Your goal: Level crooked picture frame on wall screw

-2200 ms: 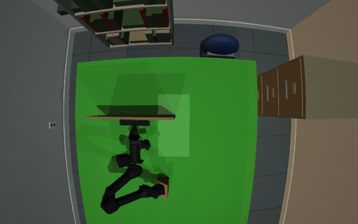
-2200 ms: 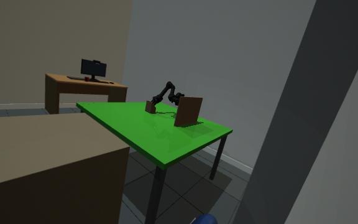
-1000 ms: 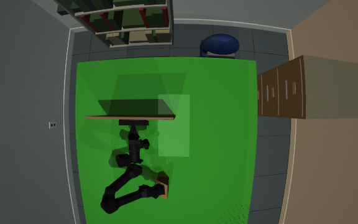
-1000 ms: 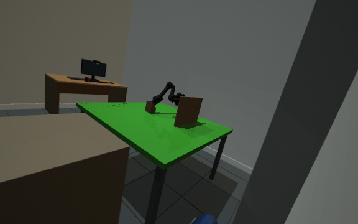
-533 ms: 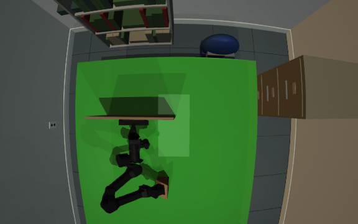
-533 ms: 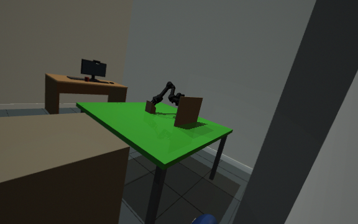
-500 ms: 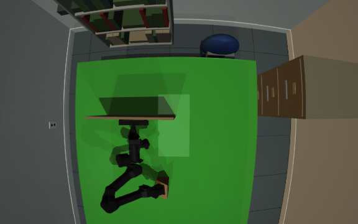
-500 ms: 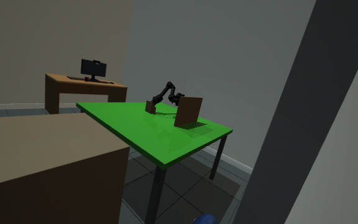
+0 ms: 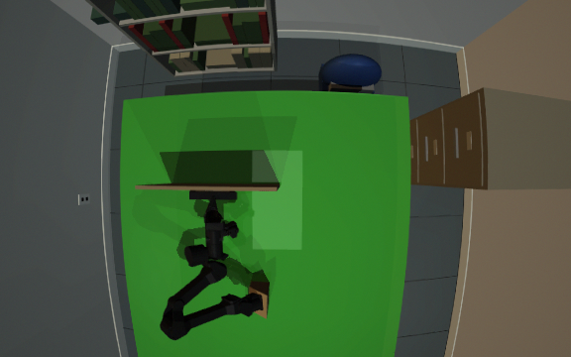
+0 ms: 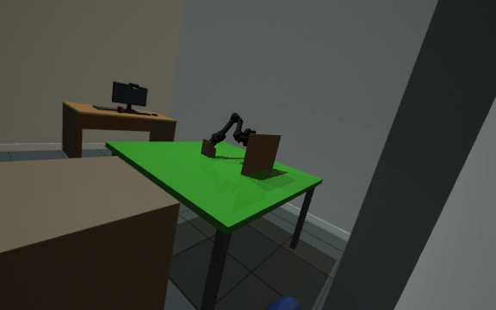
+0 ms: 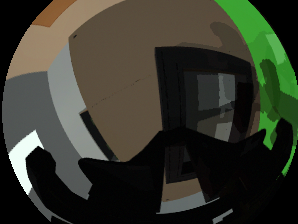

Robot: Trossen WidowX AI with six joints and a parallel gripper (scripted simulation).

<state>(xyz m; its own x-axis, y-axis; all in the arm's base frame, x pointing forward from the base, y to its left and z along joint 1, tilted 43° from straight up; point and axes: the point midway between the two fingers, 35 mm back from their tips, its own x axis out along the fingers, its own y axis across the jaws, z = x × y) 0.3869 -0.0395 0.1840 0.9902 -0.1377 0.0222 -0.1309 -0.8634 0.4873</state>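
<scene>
Right now the picture frame is 5 cm below my gripper tip, 2 cm to the left of it and 1 cm ahead of it. Round my gripper tip: brown wall board 6 cm below, 2 cm ahead, 1 cm to the left.
</scene>
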